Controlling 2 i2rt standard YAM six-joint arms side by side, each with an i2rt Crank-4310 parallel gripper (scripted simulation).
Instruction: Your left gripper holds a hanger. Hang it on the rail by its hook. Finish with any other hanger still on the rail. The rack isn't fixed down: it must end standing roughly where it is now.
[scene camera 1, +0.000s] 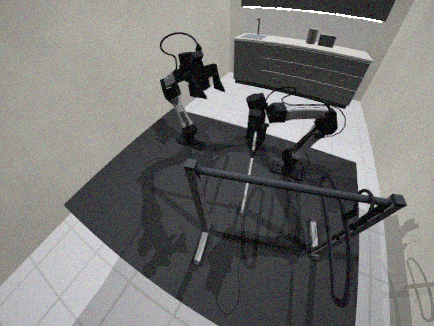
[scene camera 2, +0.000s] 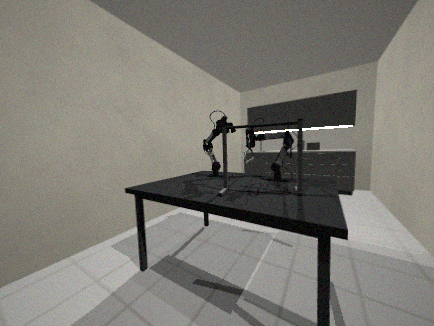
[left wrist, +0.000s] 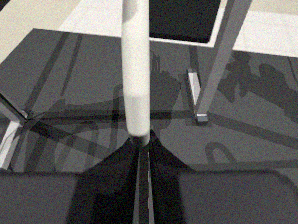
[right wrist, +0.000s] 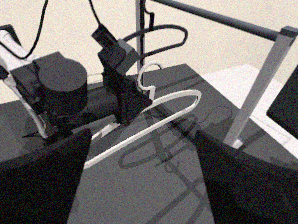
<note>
I see my left gripper (left wrist: 143, 132) and my right gripper (scene camera 1: 216, 94).
My left gripper also shows in the right wrist view (right wrist: 151, 100). My right gripper shows as well in the right wrist view (right wrist: 143, 132).
</note>
